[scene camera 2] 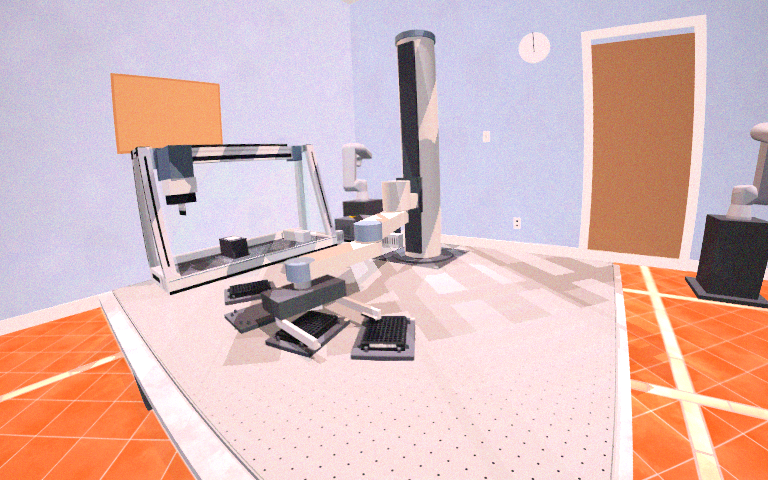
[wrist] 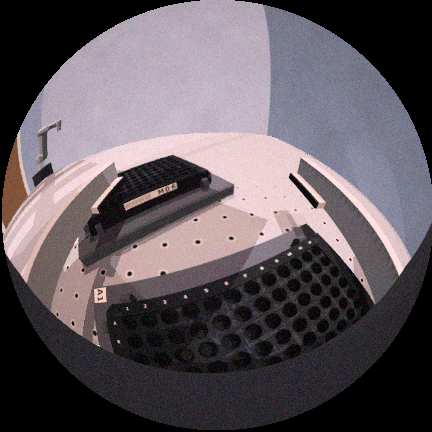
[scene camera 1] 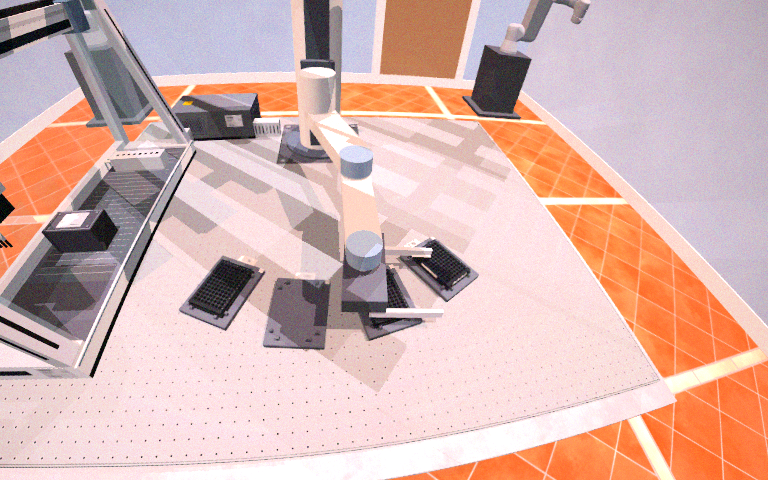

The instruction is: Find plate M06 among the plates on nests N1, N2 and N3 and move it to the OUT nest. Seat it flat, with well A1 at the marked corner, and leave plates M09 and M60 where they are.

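Frame: origin at the arm's base, x ahead, y left, z up, level; metres.
Seen in the pictures: gripper, fingertip midpoint: (scene camera 2: 350, 328) (wrist: 205, 162) (scene camera 1: 436, 280); arm's base, origin of the base link: (scene camera 2: 423, 257) (scene camera 1: 320, 144).
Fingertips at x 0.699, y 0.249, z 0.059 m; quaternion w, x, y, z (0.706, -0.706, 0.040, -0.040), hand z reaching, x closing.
Offsets run from my fingertips to a thing's top centre. "spot": to the spot under its first point. Level surfaces: height alone.
Plate M06 @[0.069 m back, 0.035 m left, 0.020 m down] (scene camera 1: 453, 267) (scene camera 2: 387, 331) (wrist: 162, 172), black, its label readable in the wrist view, sits on the rightmost grey nest @[0.069 m back, 0.035 m left, 0.024 m down] (scene camera 1: 450, 294) (scene camera 2: 384, 356) (wrist: 175, 220). A second black plate @[0.012 m ahead, 0.120 m right, 0.020 m down] (scene camera 1: 398, 297) (scene camera 2: 318, 323) (wrist: 240, 312) lies on the neighbouring nest, beneath the gripper; its number is hidden. That nest's A1 mark @[0.074 m back, 0.085 m right, 0.034 m down] (wrist: 100, 295) shows beside well A1. A third black plate @[0.038 m back, 0.470 m right, 0.020 m down] (scene camera 1: 222, 285) (scene camera 2: 249, 288) is on the leftmost nest, its number unreadable. The nest without a plate @[0.028 m ahead, 0.301 m right, 0.024 m down] (scene camera 1: 297, 316) (scene camera 2: 243, 319) lies between them. My gripper (scene camera 1: 437, 283) (scene camera 2: 347, 329) (wrist: 205, 162) is open and empty, above and across the second plate.
A framed gantry machine @[spot: 0.196 m back, 0.699 m right, 0.009 m down] (scene camera 1: 143, 234) (scene camera 2: 254, 263) stands at the left with a black box (scene camera 1: 82, 232) (scene camera 2: 233, 246) on its deck. The arm's column (scene camera 1: 338, 56) (scene camera 2: 429, 147) and a dark grey box @[spot: 0.733 m back, 0.616 m right, 0.049 m up] (scene camera 1: 218, 116) stand at the back of the perforated table @[0.046 m down] (scene camera 1: 509, 362) (scene camera 2: 481, 396).
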